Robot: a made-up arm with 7 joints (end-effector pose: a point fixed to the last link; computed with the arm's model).
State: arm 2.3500 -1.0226 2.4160 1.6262 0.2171 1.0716 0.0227
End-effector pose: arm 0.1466 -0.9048 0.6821 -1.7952 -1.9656 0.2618
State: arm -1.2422 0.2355 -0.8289 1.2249 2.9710 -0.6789 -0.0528
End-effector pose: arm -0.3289 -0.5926 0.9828 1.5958 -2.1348 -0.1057
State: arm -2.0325 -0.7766 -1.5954 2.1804 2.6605 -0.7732 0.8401
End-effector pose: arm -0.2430 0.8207 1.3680 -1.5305 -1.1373 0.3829
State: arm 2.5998 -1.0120 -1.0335 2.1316 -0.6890 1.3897 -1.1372
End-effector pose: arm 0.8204 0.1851 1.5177 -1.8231 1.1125 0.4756
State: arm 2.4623 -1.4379 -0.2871 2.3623 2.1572 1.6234 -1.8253
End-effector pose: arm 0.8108 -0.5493 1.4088 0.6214 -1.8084 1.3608
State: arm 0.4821 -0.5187 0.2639 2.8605 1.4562 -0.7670 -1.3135
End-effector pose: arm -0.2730 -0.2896 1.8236 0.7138 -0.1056 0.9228
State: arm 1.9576 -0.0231 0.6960 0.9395 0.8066 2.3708 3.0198
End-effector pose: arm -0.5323 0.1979 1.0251 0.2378 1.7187 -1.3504
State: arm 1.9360 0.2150 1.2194 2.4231 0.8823 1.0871 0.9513
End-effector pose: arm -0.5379 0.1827 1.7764 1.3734 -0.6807 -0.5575
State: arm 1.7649 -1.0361 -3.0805 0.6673 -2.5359 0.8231 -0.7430
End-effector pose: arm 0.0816 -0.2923 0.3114 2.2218 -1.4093 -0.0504
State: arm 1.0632 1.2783 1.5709 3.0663 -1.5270 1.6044 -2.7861
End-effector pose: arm 0.4813 0.9793 1.0479 -2.7132 -1.1309 -0.2582
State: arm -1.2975 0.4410 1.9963 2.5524 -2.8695 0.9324 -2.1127
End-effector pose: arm 0.4305 -0.2505 1.8900 0.5419 -0.7468 1.7671
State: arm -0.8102 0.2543 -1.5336 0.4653 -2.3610 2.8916 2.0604
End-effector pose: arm -0.3666 -0.2630 0.9376 0.1741 0.2960 2.1370
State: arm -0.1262 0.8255 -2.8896 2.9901 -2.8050 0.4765 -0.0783
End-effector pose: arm 0.7574 -0.1292 1.6799 0.1262 1.0966 0.4280
